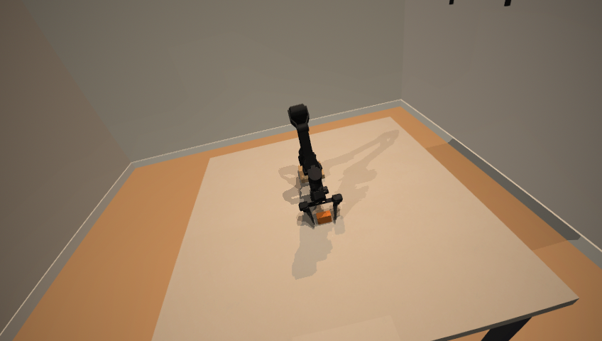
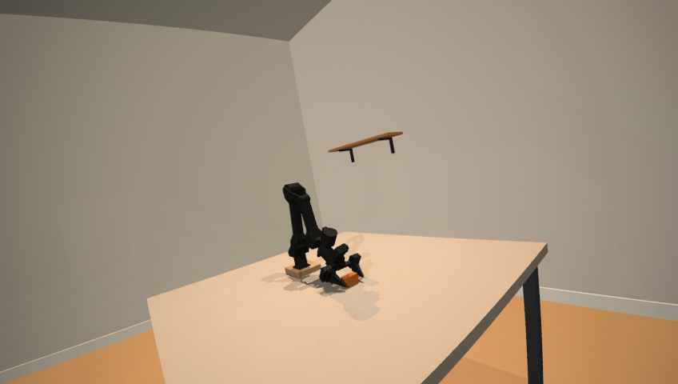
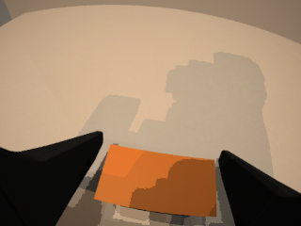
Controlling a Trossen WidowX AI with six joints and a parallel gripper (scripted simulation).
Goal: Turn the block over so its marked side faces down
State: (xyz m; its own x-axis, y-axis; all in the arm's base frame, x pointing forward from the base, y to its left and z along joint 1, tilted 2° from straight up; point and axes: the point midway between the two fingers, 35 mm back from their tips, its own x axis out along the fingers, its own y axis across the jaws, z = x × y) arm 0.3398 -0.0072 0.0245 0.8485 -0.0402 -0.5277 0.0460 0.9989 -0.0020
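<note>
The block lies 3 cm behind my gripper tip.
</note>
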